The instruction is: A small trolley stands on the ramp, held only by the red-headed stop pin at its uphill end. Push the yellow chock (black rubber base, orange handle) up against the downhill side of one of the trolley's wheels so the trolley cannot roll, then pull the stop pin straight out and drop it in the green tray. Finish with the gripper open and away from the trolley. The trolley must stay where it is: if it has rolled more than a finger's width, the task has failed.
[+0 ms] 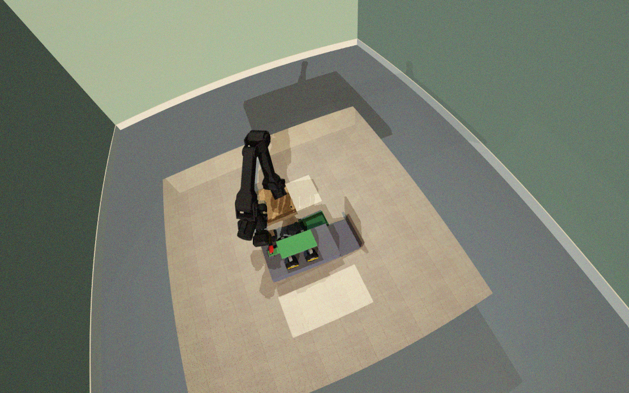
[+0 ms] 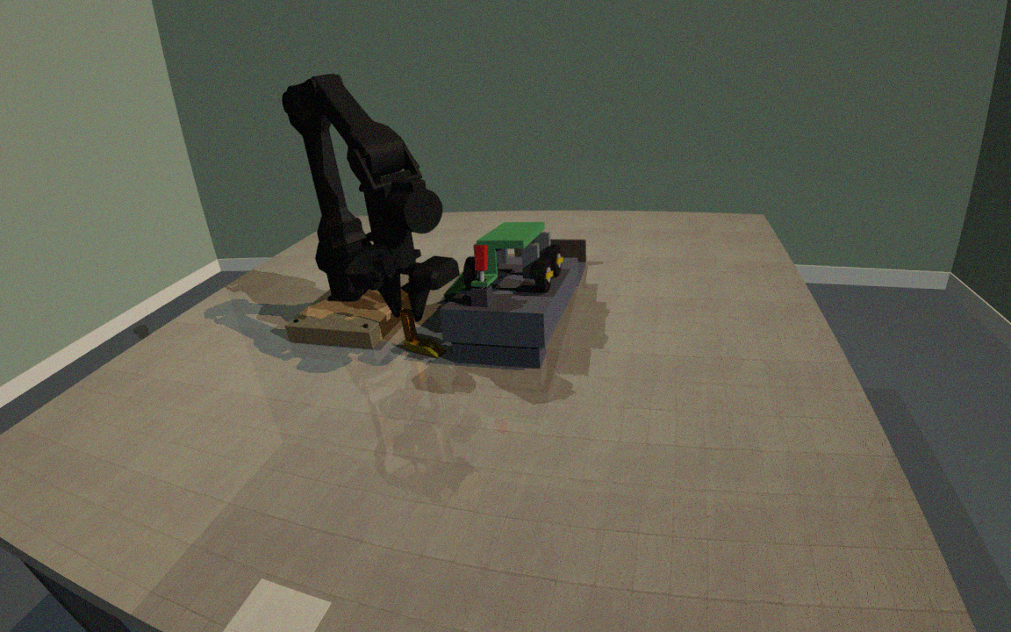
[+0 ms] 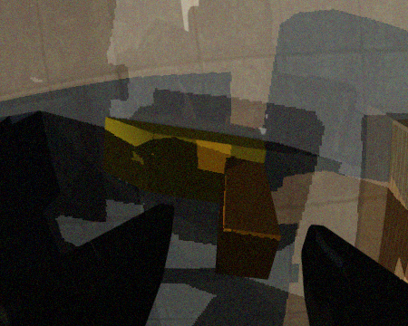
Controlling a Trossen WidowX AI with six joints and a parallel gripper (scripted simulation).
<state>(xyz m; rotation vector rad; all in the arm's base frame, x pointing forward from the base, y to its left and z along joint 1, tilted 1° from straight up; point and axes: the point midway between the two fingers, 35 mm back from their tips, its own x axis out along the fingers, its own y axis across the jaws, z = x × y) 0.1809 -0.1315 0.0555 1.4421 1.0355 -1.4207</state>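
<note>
Now: the yellow chock 2 cm ahead of my gripper tip, 1 cm to the right of it and 3 cm below it. Also, from my gripper tip: grey ramp: 15 cm ahead, 10 cm to the left, 1 cm below; trolley: 15 cm ahead, 10 cm to the left, 6 cm above; red-headed stop pin: 13 cm ahead, 8 cm above.
</note>
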